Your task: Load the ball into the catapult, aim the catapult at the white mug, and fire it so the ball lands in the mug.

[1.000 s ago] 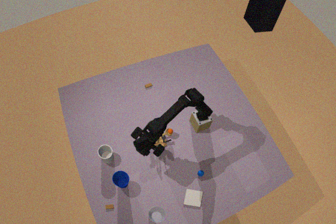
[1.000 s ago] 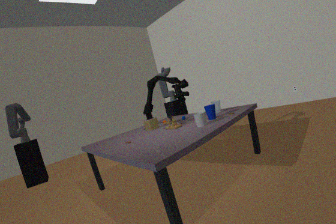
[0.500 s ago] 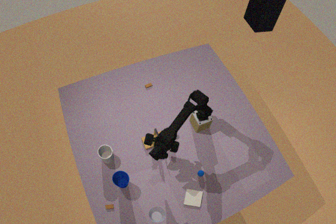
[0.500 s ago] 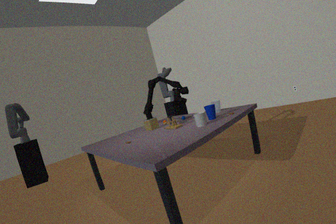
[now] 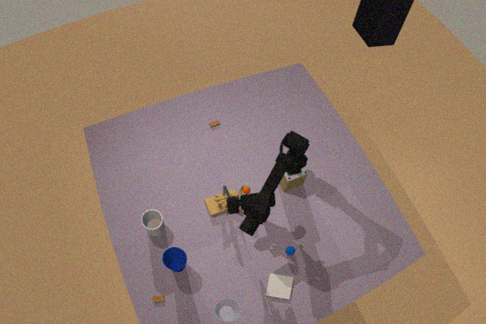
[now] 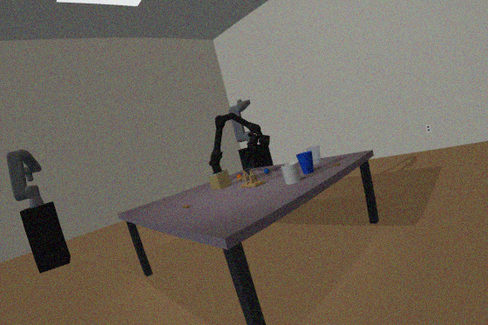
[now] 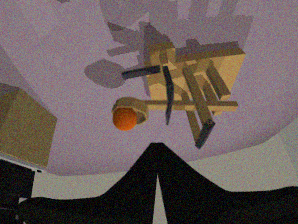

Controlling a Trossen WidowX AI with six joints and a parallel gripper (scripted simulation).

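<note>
Now: gripper tip 70 mm above the orange ball, 60 mm to the left of it and 30 mm past it. The rest, counted from my gripper tip: blue ball 250 mm to the left, 130 mm behind, 110 mm below; then blue cup 330 mm ahead, 180 mm to the left, 100 mm below; then wooden catapult 70 mm below, 40 mm ahead, 30 mm to the right.
</note>
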